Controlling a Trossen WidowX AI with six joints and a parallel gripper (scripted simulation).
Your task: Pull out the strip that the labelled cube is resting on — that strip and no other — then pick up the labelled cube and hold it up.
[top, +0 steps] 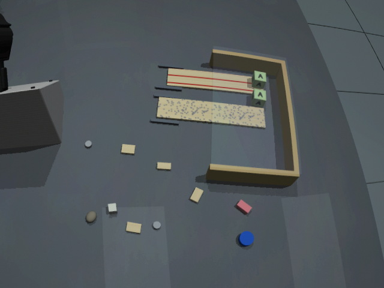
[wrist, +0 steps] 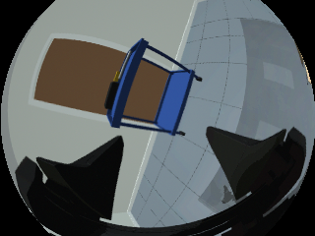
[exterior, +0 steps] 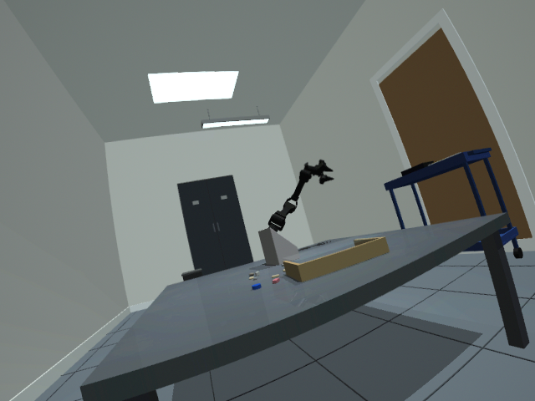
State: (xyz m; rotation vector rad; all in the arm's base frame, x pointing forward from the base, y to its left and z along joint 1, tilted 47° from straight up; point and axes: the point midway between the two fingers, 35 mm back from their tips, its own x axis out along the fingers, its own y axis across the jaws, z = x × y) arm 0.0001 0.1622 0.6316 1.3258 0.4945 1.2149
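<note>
Now: the speckled strip 630 mm to the right of my gripper tip, 460 mm below it and 440 mm ahead of it. The rest, counted from my gripper tip: blue disc: 930 mm to the right, 460 mm below, 430 mm ahead; then pink block: 860 mm to the right, 460 mm below, 440 mm ahead; then white cube: 820 mm to the right, 450 mm below, 180 mm ahead.
</note>
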